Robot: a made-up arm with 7 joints. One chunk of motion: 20 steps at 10 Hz.
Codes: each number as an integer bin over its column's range. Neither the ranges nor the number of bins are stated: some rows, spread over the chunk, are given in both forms.
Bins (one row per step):
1: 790 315 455 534 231 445 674
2: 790 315 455 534 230 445 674
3: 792 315 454 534 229 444 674
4: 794 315 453 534 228 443 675
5: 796 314 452 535 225 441 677
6: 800 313 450 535 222 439 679
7: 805 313 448 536 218 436 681
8: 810 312 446 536 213 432 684
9: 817 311 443 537 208 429 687
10: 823 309 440 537 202 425 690
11: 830 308 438 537 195 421 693
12: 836 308 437 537 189 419 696
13: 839 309 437 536 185 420 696
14: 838 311 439 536 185 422 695
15: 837 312 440 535 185 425 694
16: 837 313 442 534 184 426 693
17: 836 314 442 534 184 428 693
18: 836 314 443 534 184 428 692
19: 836 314 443 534 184 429 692
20: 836 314 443 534 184 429 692
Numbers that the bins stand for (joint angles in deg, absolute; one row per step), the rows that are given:
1: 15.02 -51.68 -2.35 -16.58 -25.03 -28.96 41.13
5: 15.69 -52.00 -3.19 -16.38 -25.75 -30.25 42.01
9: 18.03 -52.94 -5.69 -16.00 -27.78 -34.10 44.96
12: 20.16 -53.88 -7.36 -16.00 -30.06 -37.32 47.61
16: 20.27 -52.31 -5.97 -16.58 -30.66 -35.07 46.73
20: 20.16 -52.00 -5.69 -16.58 -30.66 -34.10 46.43
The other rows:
2: 15.02 -51.68 -2.35 -16.58 -25.15 -28.96 41.13
3: 15.24 -51.68 -2.63 -16.58 -25.27 -29.29 41.13
4: 15.46 -51.68 -2.91 -16.58 -25.39 -29.61 41.42
6: 16.13 -52.31 -3.74 -16.38 -26.11 -30.89 42.60
7: 16.69 -52.31 -4.30 -16.19 -26.59 -31.86 43.19
8: 17.25 -52.63 -4.86 -16.19 -27.19 -33.14 44.08
10: 18.71 -53.57 -6.53 -16.00 -28.50 -35.39 45.85
11: 19.49 -53.88 -7.08 -16.00 -29.34 -36.67 46.73
13: 20.50 -53.57 -7.36 -16.19 -30.54 -36.99 47.61
14: 20.38 -52.94 -6.80 -16.19 -30.54 -36.35 47.32
15: 20.27 -52.63 -6.53 -16.38 -30.54 -35.39 47.02
17: 20.16 -52.00 -5.97 -16.58 -30.66 -34.42 46.73
18: 20.16 -52.00 -5.69 -16.58 -30.66 -34.42 46.43
19: 20.16 -52.00 -5.69 -16.58 -30.66 -34.10 46.43

